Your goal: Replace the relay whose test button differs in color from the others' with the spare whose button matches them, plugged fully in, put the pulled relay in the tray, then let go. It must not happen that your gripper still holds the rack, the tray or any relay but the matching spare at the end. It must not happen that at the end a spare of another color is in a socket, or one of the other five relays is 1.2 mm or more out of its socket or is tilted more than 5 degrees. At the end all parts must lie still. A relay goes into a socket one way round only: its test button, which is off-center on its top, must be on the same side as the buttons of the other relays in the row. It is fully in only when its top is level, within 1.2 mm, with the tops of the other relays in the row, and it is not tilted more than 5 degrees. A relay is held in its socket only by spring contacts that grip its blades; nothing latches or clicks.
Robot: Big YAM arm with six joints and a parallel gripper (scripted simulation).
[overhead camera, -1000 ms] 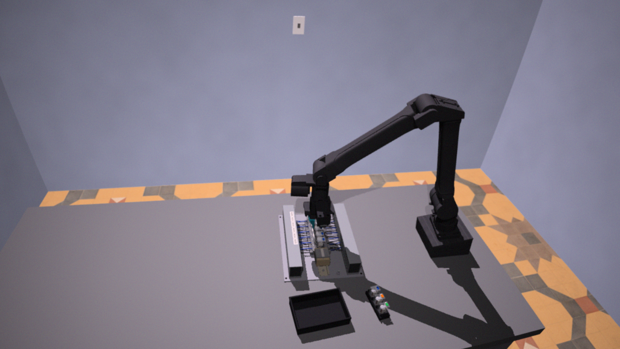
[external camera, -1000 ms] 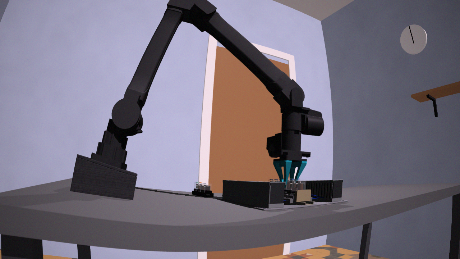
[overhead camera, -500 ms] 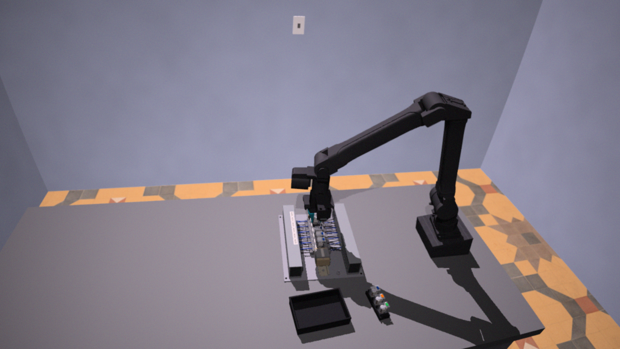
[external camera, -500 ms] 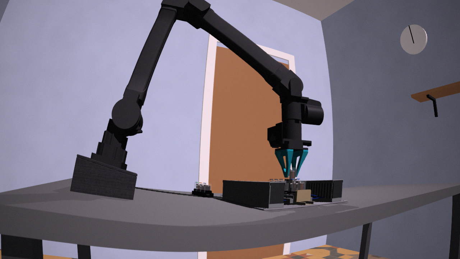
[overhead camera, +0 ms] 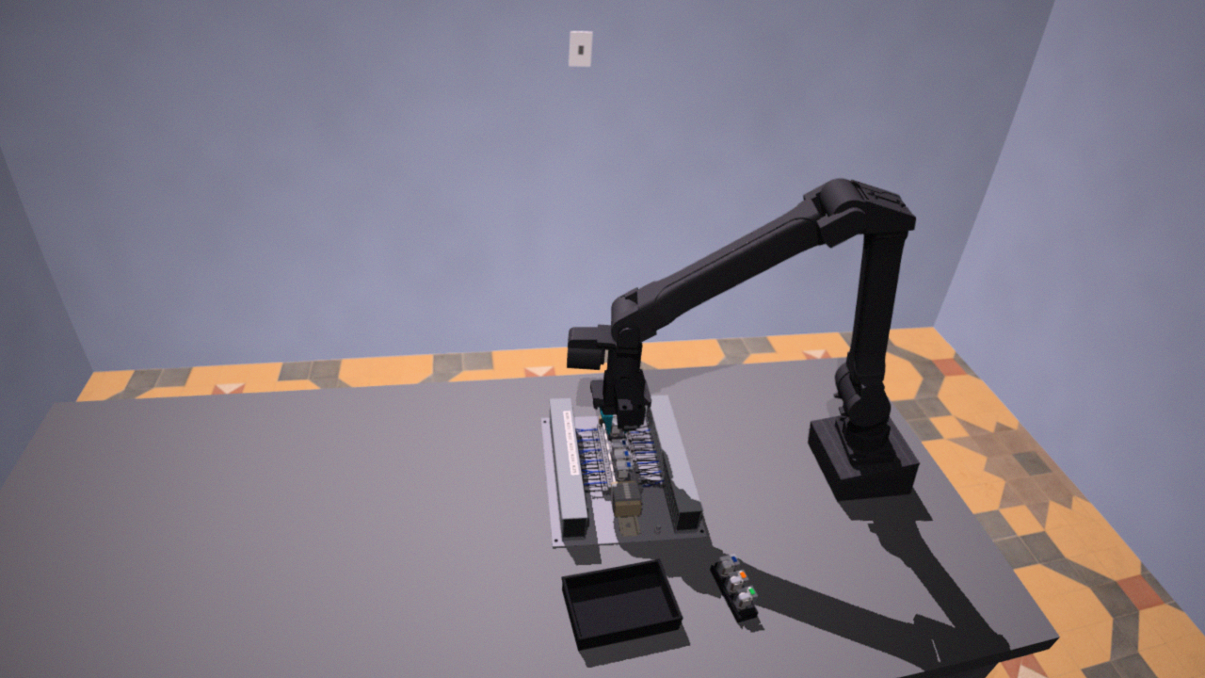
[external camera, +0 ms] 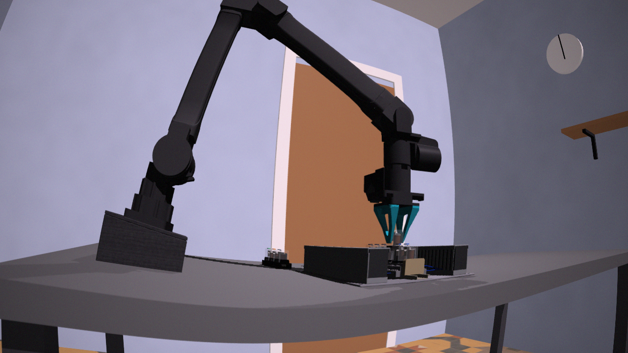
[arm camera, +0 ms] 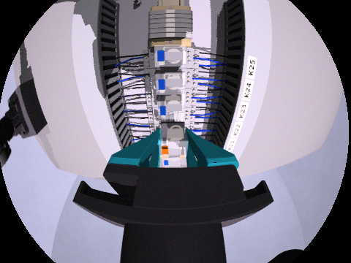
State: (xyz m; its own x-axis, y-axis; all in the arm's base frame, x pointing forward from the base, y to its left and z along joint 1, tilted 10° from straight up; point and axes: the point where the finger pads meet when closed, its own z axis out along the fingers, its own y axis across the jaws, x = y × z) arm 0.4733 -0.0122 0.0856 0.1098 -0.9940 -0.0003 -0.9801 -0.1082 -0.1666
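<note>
The black tray is 33 cm to the left of my hand and 6 cm below it.
</note>
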